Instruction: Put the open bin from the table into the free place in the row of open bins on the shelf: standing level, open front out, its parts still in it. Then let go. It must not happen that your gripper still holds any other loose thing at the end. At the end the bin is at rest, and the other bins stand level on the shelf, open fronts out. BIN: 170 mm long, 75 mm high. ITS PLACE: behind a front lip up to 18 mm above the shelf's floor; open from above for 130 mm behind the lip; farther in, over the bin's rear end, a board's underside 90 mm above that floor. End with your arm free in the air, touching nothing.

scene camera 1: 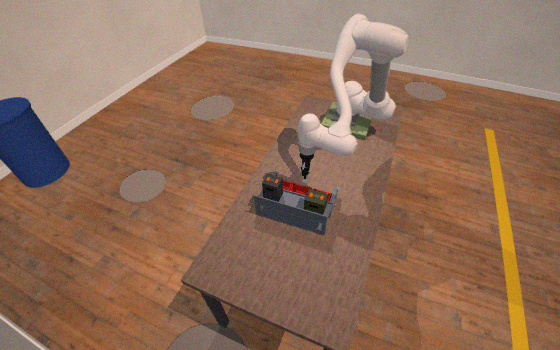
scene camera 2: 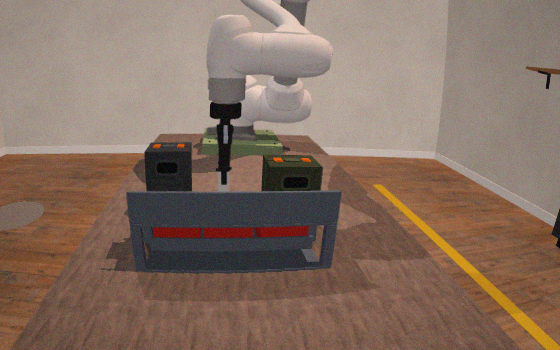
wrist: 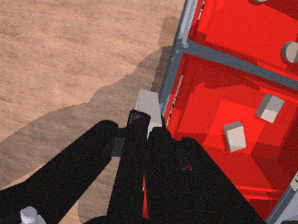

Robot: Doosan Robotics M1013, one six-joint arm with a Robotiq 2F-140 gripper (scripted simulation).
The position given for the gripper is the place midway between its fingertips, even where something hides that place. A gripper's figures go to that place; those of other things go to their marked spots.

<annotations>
The gripper (wrist: 145,104) is 0.22 m from the lens. A red bin (wrist: 269,201) is 0.34 m from the lens.
</annotations>
